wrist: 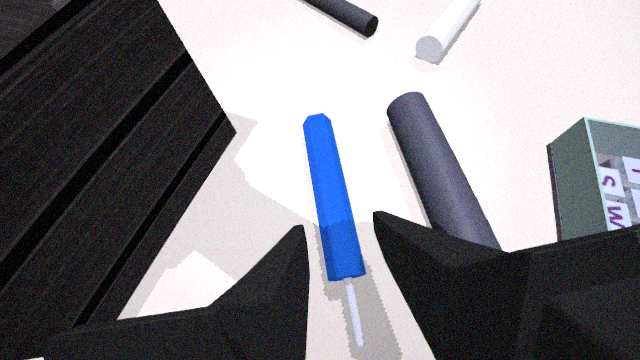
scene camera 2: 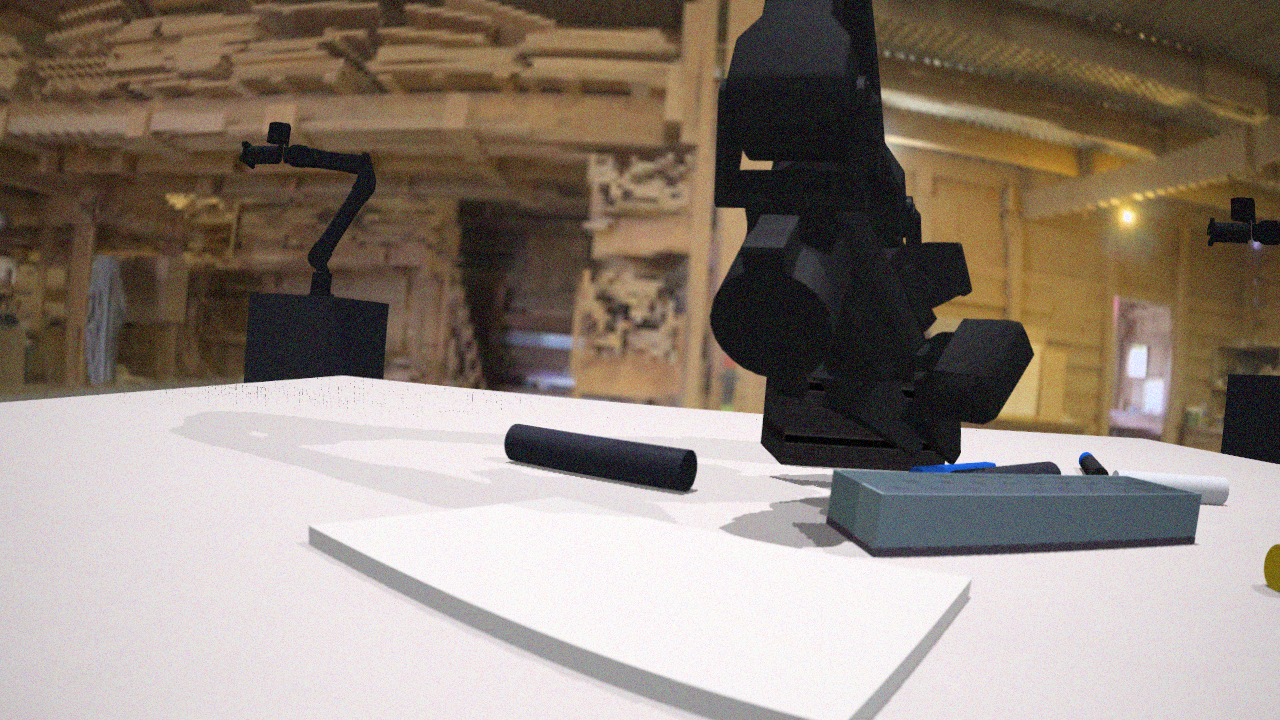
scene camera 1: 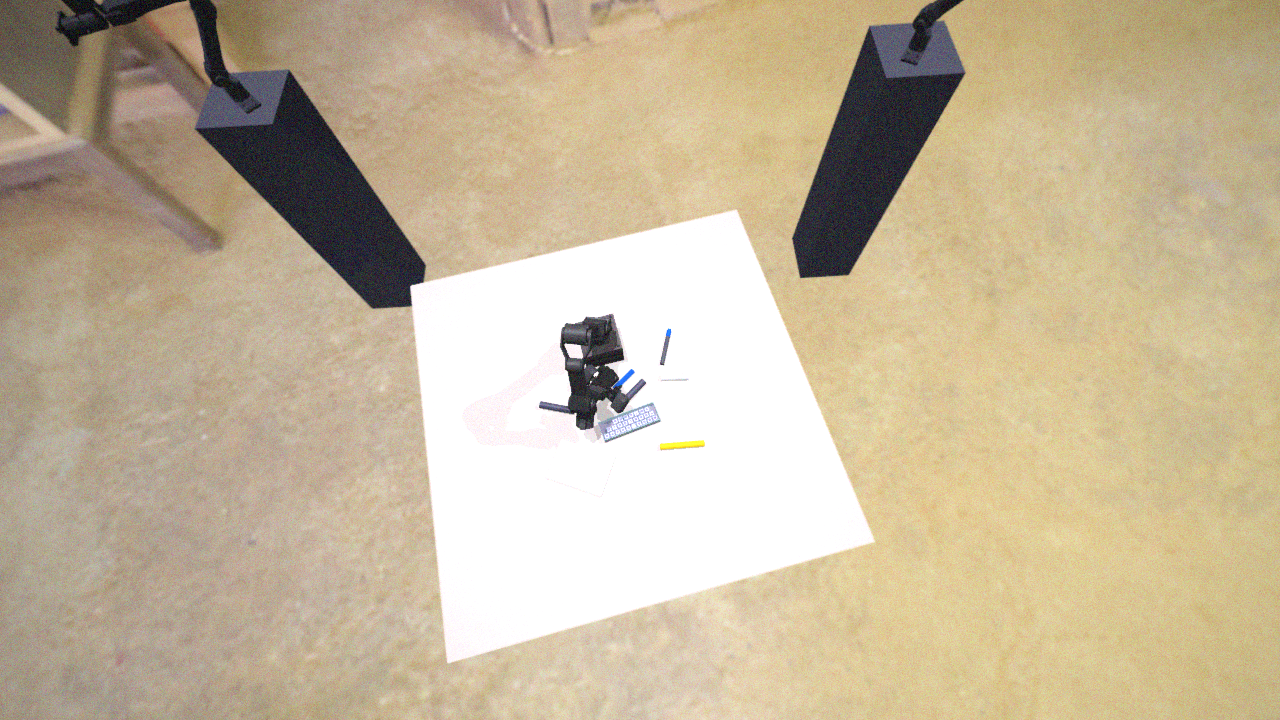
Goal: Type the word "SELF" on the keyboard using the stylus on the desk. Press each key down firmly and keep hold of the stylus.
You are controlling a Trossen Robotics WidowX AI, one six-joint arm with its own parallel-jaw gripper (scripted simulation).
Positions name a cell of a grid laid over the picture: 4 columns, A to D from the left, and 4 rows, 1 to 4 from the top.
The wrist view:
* my gripper: C3
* blue stylus: C3
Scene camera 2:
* my gripper: C3
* white pad: C4
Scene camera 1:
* my gripper: B3
